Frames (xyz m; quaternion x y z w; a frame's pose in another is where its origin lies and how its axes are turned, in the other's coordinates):
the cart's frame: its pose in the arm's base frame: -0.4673 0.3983 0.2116 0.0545 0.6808 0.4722 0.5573
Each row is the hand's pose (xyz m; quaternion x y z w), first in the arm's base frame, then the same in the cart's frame.
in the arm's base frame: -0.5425 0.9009 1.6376 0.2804 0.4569 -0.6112 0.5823
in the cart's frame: -0.6788 1.3129 0.3274 0.7564 -0.3075 -0.4496 0.3622
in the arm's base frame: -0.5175 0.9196 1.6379 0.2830 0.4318 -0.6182 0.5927
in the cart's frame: -0.6771 1.3121 0.3585 0.7502 -0.3302 -0.4553 0.3478
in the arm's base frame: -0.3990 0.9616 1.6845 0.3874 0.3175 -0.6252 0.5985
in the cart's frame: -0.7290 1.3143 0.4821 0.7588 -0.4475 -0.3846 0.2756
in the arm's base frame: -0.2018 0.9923 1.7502 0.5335 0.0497 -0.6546 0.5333
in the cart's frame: -0.8306 1.2882 0.6642 0.7374 -0.6230 -0.2561 0.0510
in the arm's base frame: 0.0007 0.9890 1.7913 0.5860 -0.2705 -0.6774 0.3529
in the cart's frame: -0.9372 1.2238 0.8291 -0.6408 0.7046 0.1305 0.2754
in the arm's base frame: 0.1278 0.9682 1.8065 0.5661 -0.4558 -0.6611 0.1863
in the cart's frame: -1.0078 1.1656 0.9210 -0.5402 0.6842 0.0462 0.4878
